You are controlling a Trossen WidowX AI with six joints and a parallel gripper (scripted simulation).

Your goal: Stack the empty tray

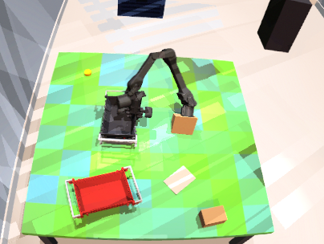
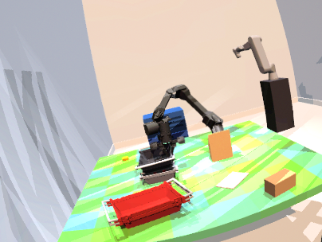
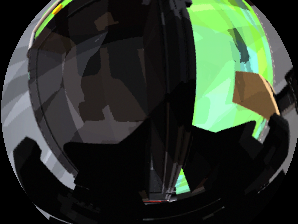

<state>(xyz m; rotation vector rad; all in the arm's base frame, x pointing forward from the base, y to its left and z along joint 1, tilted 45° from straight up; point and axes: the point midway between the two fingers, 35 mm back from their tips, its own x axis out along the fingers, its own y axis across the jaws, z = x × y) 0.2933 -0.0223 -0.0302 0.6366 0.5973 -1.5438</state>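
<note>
The dark tray lies 8 cm ahead of my gripper tip and 3 cm above it. The rest, counted from my gripper tip: white sheet (32 cm to the left, 25 cm behind, 8 cm below); tan box (55 cm to the left, 40 cm behind, 5 cm below); small orange disc (44 cm to the right, 31 cm ahead, 7 cm below).
</note>
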